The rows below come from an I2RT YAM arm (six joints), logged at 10 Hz.
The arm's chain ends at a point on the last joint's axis. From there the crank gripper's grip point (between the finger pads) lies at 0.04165 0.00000 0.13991 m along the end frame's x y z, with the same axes.
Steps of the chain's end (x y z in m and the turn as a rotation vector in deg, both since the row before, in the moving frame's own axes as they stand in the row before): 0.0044, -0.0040, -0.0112, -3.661, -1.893, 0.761; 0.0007, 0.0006, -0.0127, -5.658, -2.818, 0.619; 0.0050, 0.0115, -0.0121, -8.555, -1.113, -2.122; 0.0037, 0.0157, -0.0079, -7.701, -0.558, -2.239; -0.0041, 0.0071, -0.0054, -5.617, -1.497, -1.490; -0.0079, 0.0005, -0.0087, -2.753, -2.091, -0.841
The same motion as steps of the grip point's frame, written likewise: -0.0003, 0.0055, -0.0102, -3.661, -1.893, 0.761; -0.0063, 0.0149, -0.0115, -5.658, -2.818, 0.619; 0.0026, 0.0309, -0.0128, -8.555, -1.113, -2.122; 0.0027, 0.0329, -0.0087, -7.701, -0.558, -2.239; -0.0076, 0.0198, -0.0050, -5.617, -1.497, -1.490; -0.0130, 0.0067, -0.0074, -2.753, -2.091, -0.841
